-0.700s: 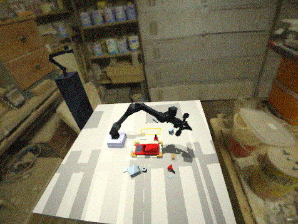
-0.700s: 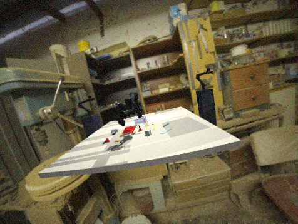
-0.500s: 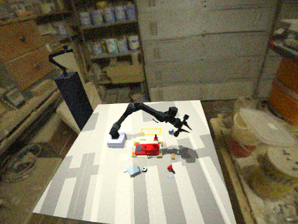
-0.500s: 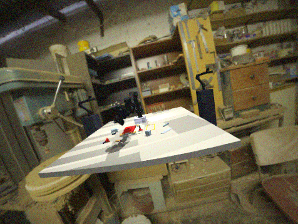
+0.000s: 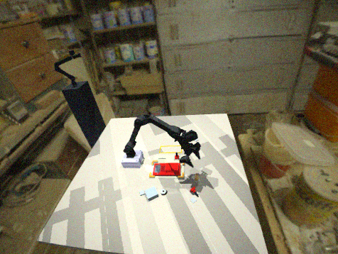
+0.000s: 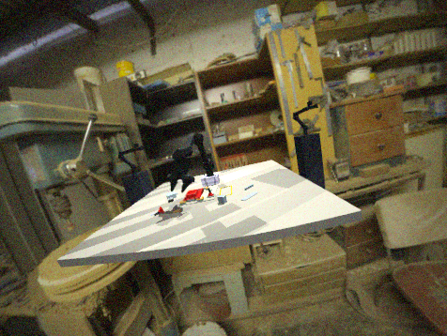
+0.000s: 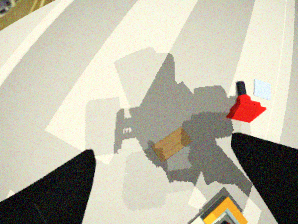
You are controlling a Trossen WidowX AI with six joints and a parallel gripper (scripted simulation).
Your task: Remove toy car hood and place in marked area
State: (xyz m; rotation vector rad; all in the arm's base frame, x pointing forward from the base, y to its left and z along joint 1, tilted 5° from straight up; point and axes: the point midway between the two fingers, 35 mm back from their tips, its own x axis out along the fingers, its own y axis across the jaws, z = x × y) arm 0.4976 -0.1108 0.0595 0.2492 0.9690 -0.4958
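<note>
My gripper tip is 180 mm past the red hood, 30 mm to the right of it and 80 mm above it. Round my gripper tip: small wheel (220 mm behind, 160 mm to the right, 110 mm below).
</note>
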